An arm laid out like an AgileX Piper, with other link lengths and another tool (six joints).
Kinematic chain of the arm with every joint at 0, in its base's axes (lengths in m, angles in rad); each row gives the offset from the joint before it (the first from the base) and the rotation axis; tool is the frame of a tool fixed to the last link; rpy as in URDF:
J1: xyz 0 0 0.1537 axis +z
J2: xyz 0 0 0 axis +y
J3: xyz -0.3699 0 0.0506 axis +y
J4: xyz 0.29 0 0.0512 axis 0.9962 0 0.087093
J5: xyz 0 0 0 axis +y
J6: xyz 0.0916 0 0.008 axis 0.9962 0 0.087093
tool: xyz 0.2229 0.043 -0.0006 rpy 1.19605 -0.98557 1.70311
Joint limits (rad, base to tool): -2.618..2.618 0..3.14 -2.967..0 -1.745..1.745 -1.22..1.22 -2.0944..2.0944
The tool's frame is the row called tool.
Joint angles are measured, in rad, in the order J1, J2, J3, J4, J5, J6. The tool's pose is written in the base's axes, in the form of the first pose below.
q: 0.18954 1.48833 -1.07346 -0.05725 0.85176 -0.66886
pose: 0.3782 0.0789 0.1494 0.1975 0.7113 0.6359 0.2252
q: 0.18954 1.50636 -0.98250 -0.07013 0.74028 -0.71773
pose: 0.3763 0.0743 0.1181 0.2025 0.6896 0.6582 0.2238
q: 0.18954 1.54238 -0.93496 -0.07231 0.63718 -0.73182
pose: 0.3857 0.0766 0.0957 0.2067 0.6807 0.6633 0.2323
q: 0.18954 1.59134 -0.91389 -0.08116 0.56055 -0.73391
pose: 0.3963 0.0780 0.0754 0.2091 0.6756 0.6670 0.2346
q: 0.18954 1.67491 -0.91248 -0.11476 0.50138 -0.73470
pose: 0.4068 0.0747 0.0457 0.2086 0.6665 0.6809 0.2206
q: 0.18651 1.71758 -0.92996 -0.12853 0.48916 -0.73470
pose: 0.4145 0.0726 0.0345 0.2081 0.6641 0.6856 0.2135
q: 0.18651 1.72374 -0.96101 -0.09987 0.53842 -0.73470
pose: 0.4126 0.0764 0.0381 0.1966 0.6760 0.6794 0.2069
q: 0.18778 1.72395 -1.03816 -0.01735 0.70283 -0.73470
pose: 0.3948 0.0897 0.0530 0.1545 0.7079 0.6645 0.1829
